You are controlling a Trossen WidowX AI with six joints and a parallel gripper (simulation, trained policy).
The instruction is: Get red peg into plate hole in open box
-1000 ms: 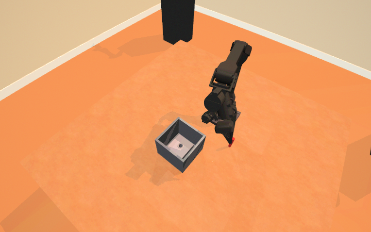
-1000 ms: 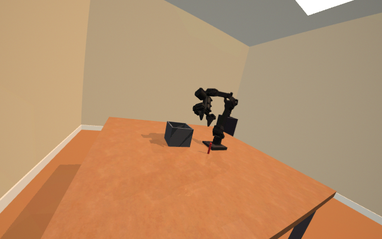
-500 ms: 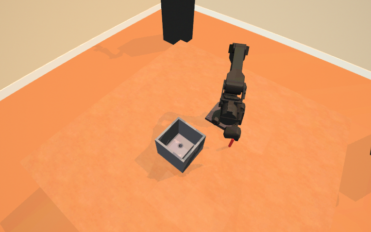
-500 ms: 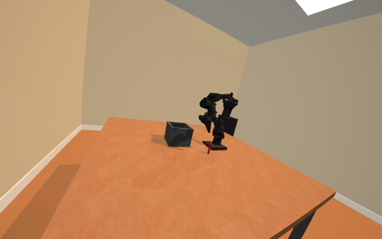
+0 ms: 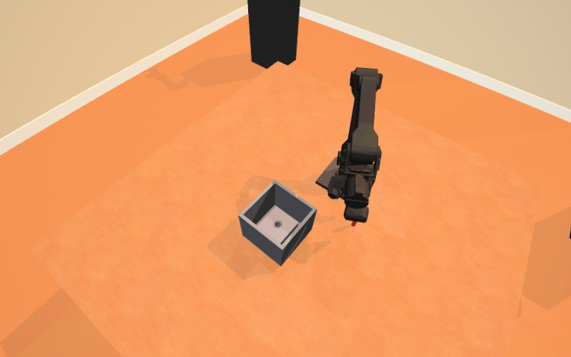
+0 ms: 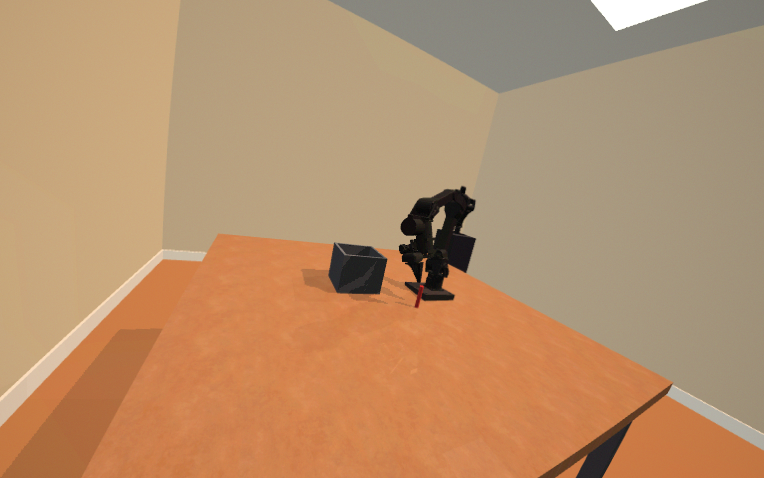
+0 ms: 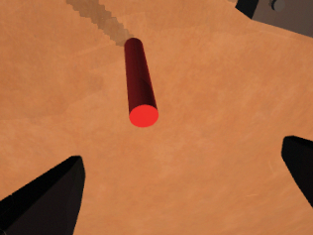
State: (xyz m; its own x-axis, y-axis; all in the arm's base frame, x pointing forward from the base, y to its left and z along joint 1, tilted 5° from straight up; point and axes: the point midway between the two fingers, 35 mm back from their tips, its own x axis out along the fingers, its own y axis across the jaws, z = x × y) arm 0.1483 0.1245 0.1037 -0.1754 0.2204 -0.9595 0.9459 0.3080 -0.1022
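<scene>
My gripper tip is now 20 mm short of the red peg and 60 mm above it. From my gripper tip the other things lie so: pale plate 190 mm ahead, 180 mm to the right, 60 mm below.
</scene>
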